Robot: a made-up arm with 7 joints.
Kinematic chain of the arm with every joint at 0, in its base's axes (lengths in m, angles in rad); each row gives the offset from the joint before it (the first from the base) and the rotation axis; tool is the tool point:
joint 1: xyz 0 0 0.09 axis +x
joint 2: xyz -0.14 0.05 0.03 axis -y
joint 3: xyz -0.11 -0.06 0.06 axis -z
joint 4: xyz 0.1 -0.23 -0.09 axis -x
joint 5: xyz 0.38 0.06 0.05 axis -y
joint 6: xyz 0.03 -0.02 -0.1 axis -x
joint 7: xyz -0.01 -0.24 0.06 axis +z
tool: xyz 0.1 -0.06 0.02
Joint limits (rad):
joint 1: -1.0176..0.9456
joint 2: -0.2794..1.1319
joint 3: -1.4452..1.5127
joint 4: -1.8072..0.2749
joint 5: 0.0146..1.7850
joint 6: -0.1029..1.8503
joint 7: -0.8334..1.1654
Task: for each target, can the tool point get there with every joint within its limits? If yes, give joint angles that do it. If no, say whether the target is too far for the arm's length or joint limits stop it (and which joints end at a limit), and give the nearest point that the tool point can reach.
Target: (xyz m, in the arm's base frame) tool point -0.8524 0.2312 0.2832
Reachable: no: joint limits stop it (at a limit: joint 1, joint 2, joint 3, joint 4, joint 7) | nearest point -0.6517 0.0240 0.4611 | short by 0.339 m
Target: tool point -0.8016 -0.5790 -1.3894
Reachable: no: too far | nearest point -0.4786 -0.2875 -0.6446 | short by 0.863 m
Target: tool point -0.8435 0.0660 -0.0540
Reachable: no: joint limits stop it (at a limit: joint 1, joint 3, joint 4, joint 7) | nearest point -0.6668 -0.0983 -0.2097 | short by 0.287 m
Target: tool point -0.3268 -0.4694 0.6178
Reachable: yes | joints -0.6159 0.4216 0.9787 -0.9745 0.2879 1.4937 0.2978
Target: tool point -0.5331 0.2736 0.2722
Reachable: no: joint limits stop it (at a limit: joint 2, joint 3, joint 6, joint 7) | nearest point -0.3690 0.3198 0.3030 | short by 0.173 m
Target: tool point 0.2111 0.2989 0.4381
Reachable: yes | joints -0.8569 0.8481 -0.8122 -0.3929 1.3753 0.3387 -0.3995
